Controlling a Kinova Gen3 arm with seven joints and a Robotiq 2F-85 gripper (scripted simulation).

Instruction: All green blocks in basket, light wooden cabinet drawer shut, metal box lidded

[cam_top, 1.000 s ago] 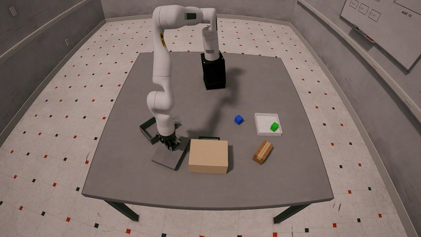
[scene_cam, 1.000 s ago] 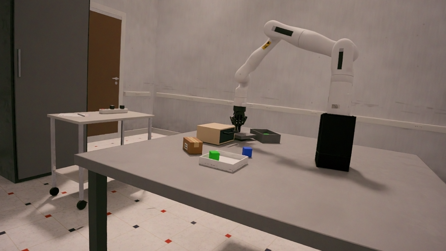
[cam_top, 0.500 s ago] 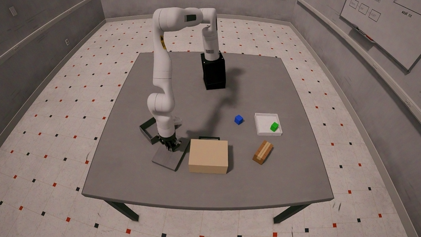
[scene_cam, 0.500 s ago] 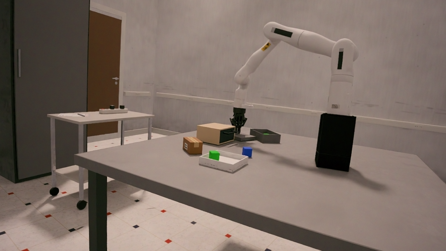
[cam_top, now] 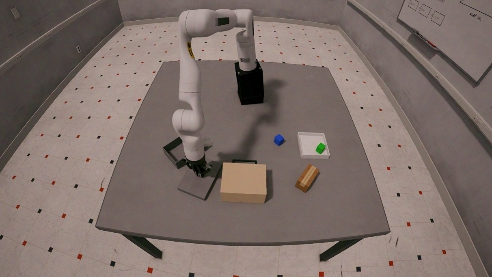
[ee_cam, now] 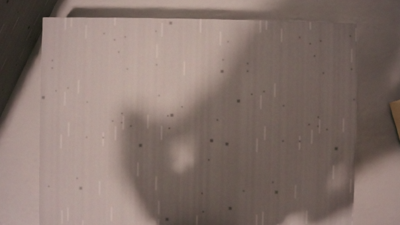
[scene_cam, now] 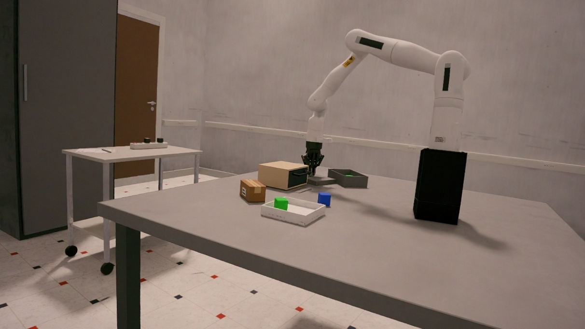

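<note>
Right now my hand is 3 cm above the lid. Round my hand: light wooden cabinet (19 cm to the left); then metal box (12 cm behind, 12 cm to the right, 2 cm below); then drawer (2 cm behind, 19 cm to the left).
</note>
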